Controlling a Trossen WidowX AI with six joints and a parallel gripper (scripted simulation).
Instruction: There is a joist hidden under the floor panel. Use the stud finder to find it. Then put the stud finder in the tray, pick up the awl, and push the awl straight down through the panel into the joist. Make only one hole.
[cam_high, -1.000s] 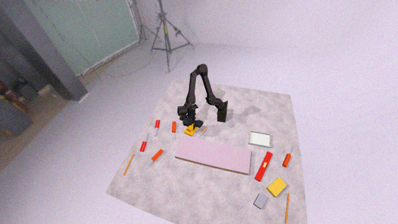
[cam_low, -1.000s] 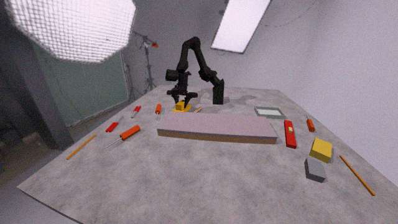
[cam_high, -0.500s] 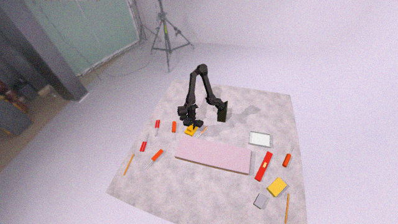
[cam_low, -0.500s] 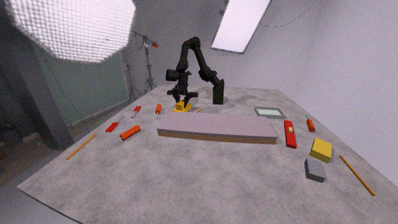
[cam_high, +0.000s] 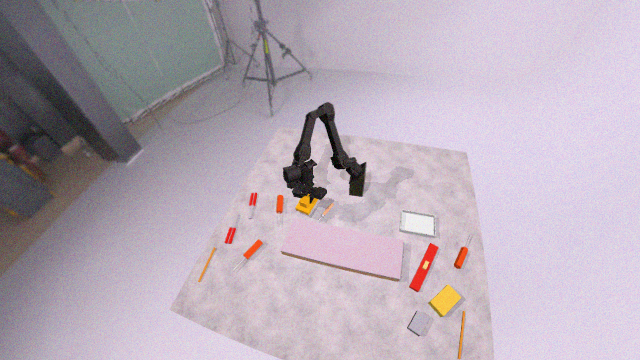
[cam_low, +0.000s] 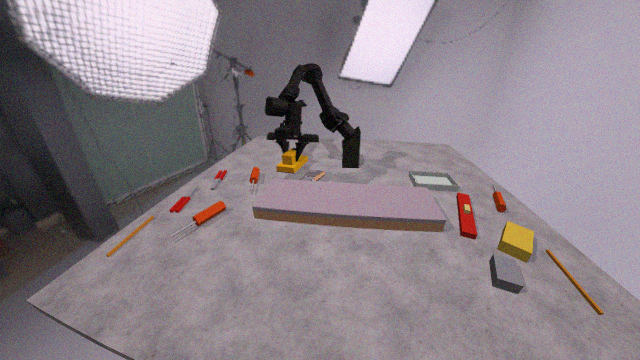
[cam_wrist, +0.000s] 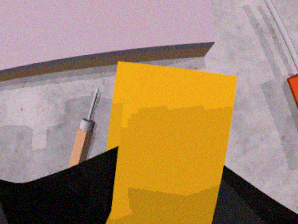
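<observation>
Right now the awl is 80 mm to the left of my gripper tip and 70 mm below it. Round my gripper tip: white tray: 540 mm to the left, 90 mm behind, 70 mm below; then stud finder: 20 mm behind, 20 mm above; then red level: 590 mm to the left, 110 mm ahead, 60 mm below.
</observation>
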